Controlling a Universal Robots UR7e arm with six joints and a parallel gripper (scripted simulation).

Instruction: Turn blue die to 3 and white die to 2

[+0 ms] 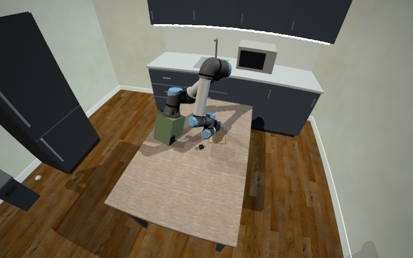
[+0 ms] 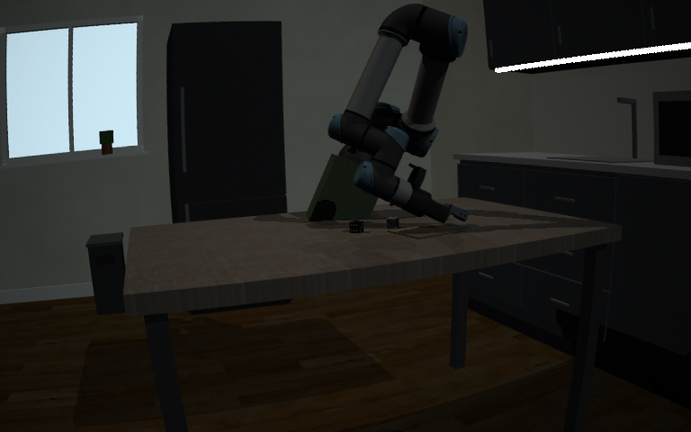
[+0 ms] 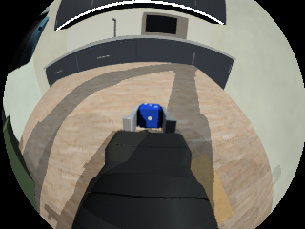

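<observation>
My gripper is now right at the blue die. The rest, counted from my hand: black die: 40 mm behind, 300 mm to the right, 20 mm below; white die: 60 mm behind, 190 mm to the right, 20 mm below; tan mat: 40 mm ahead, 140 mm to the right, 30 mm below.
</observation>
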